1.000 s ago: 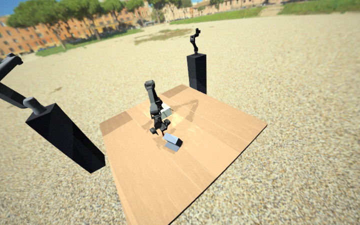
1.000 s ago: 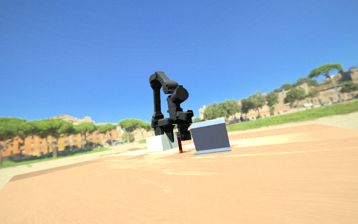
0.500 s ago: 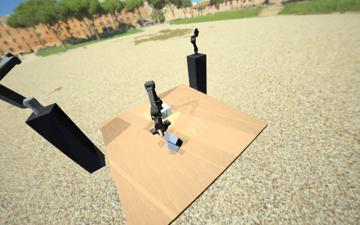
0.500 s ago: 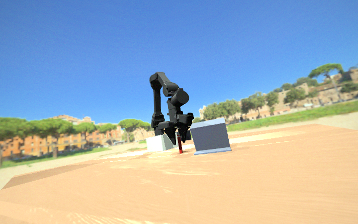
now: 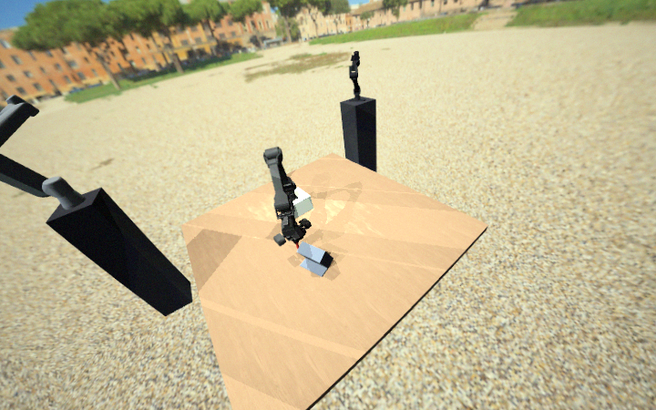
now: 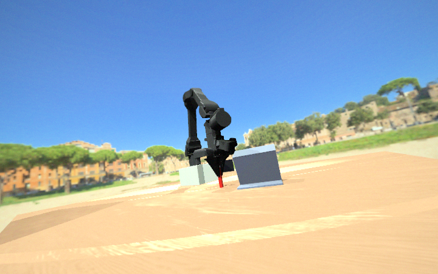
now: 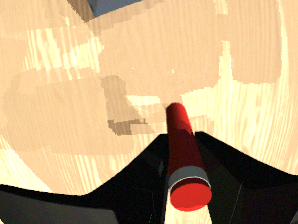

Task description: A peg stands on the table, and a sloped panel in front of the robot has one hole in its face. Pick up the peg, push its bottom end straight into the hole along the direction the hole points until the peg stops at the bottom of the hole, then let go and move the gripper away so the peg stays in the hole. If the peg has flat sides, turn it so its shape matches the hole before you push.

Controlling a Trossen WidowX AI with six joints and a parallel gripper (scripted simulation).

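Now: gripper tip 140 mm short of the sloped panel, 40 mm to the right of it and 20 mm below it. From my gripper tip the other things lie so: red peg (20 mm above).
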